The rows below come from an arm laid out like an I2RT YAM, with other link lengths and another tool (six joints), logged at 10 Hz.
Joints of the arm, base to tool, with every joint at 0 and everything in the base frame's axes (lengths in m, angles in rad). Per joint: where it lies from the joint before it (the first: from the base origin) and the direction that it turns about. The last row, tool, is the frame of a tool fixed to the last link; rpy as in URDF.
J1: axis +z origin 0 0 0.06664
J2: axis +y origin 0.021 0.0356 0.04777
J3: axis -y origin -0.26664 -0.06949 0
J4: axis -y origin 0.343 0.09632 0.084
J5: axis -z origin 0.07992 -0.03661 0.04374
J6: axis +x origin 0.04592 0 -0.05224
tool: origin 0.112 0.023 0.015 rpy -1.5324 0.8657 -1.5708
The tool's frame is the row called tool.
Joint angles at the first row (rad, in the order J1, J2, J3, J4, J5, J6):
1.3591, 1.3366, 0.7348, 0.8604, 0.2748, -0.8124
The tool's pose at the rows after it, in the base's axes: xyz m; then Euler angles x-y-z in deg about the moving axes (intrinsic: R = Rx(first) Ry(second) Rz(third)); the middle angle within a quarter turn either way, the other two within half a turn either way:
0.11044 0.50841 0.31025 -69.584 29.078 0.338
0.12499 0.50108 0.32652 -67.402 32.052 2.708
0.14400 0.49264 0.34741 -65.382 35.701 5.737
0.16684 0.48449 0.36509 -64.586 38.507 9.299
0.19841 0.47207 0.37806 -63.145 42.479 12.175
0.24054 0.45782 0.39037 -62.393 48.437 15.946
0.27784 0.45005 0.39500 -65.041 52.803 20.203
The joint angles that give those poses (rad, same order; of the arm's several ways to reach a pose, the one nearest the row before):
1.3445, 1.3149, 0.7399, 0.8592, 0.2905, -0.7664
1.3234, 1.2978, 0.7521, 0.8569, 0.3229, -0.7060
1.2943, 1.2781, 0.7800, 0.8291, 0.3594, -0.6291
1.2482, 1.2621, 0.8133, 0.7790, 0.3632, -0.5425
1.1853, 1.2566, 0.8402, 0.7465, 0.3729, -0.4545
1.1088, 1.2692, 0.8932, 0.6829, 0.4011, -0.3446
1.0397, 1.2974, 0.9604, 0.5857, 0.4001, -0.2628

